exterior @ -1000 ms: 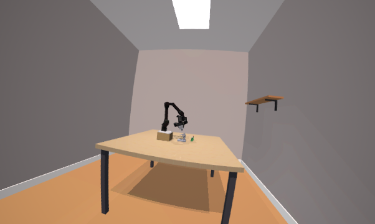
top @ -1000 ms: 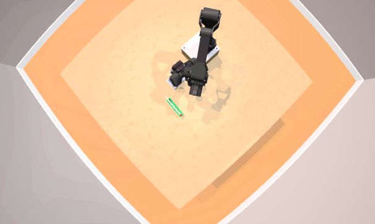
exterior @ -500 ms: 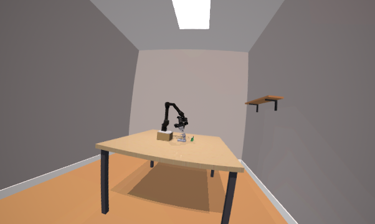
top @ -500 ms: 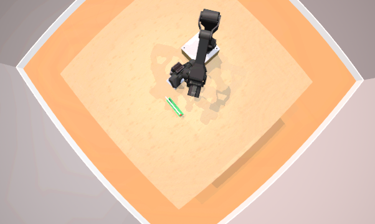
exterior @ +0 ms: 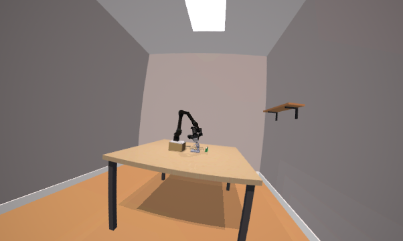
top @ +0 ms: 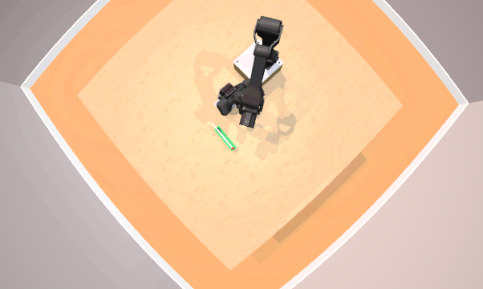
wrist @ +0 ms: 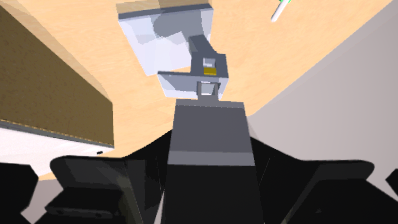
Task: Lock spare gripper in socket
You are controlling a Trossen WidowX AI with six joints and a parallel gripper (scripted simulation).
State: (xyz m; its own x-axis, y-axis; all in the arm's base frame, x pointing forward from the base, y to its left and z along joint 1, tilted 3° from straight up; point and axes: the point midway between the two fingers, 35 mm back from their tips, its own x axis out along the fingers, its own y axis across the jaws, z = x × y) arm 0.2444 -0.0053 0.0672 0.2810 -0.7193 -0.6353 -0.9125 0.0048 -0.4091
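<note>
The green pin holder lies 140 mm ahead of my gripper tip, 130 mm to the left of it and 120 mm below it. Also, from my gripper tip: spare gripper (10 mm to the left, 10 mm above); then socket (10 mm ahead, 10 mm to the left, 90 mm below).
</note>
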